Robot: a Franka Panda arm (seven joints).
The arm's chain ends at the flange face. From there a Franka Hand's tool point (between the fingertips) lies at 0.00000 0.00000 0.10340 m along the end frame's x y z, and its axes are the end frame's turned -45 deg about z.
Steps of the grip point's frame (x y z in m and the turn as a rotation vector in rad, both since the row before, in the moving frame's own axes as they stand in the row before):
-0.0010, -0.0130, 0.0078, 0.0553, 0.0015, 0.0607
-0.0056, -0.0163, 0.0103, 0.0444, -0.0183, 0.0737
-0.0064, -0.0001, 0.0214, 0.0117, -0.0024, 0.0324
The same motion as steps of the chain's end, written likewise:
-0.0061, -0.0042, 0.0080, 0.0402, -0.0380, 0.0607
-0.0110, -0.0055, 0.0104, 0.0185, -0.0443, 0.0737
-0.0036, 0.0052, 0.0214, 0.0066, -0.0100, 0.0324

